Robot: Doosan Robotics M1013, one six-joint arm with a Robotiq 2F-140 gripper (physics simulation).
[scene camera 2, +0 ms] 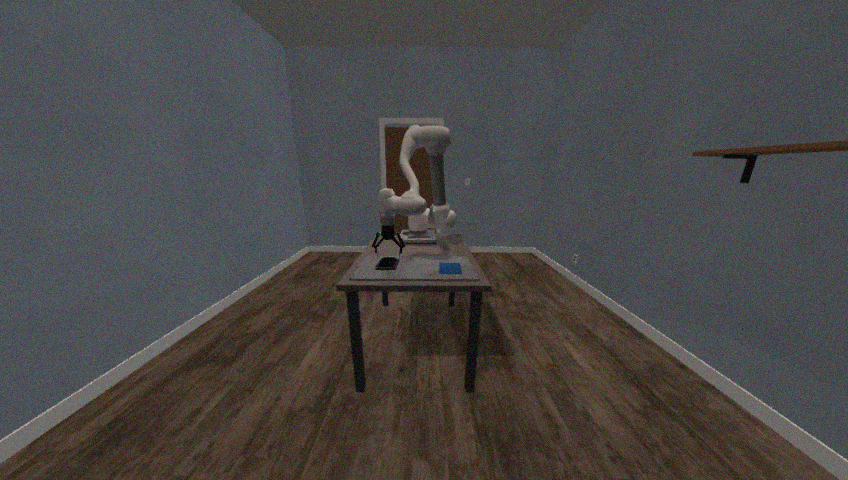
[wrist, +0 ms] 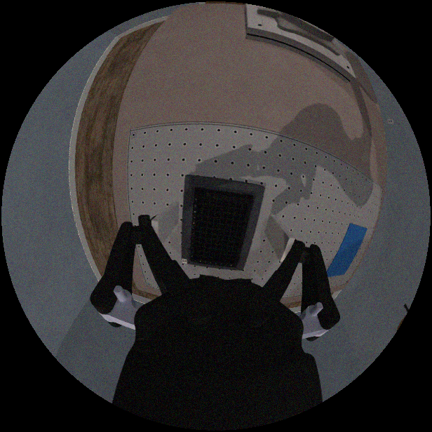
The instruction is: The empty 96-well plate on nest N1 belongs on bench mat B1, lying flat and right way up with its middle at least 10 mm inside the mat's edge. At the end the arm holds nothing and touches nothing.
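Seen in the pictures: gripper, between the fingertips: (scene camera 2: 389,258); arm's base, origin of its link: (scene camera 2: 417,234).
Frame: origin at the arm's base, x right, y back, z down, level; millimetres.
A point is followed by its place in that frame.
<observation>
The dark 96-well plate (scene camera 2: 387,261) @[x 235, y -570, z 18 mm] (wrist: 222,227) sits in nest N1 (wrist: 254,222), a dark grey frame, at the left of the worktable in the scene view. It looks level; its wells are hard to make out in the dim light. The blue bench mat B1 (scene camera 2: 450,268) @[x -139, y -661, z 42 mm] (wrist: 348,250) lies flat to the right, apart from the nest, with no plate on it. My gripper (scene camera 2: 388,252) @[x 226, y -530, z 11 mm] (wrist: 223,217) is wide open and empty, pointing down above the nest. Its fingers show on either side of the plate in the wrist view, clear of it.
The nest and mat are on a light perforated board (scene camera 2: 416,275) @[x 70, y -737, z 44 mm] (wrist: 160,162) on the table (scene camera 2: 413,288) @[x 93, y -833, z 73 mm] (wrist: 190,85). The arm's base plate (wrist: 252,30) is at the table's far end. A wall shelf (scene camera 2: 773,149) is at the far right, away from the table.
</observation>
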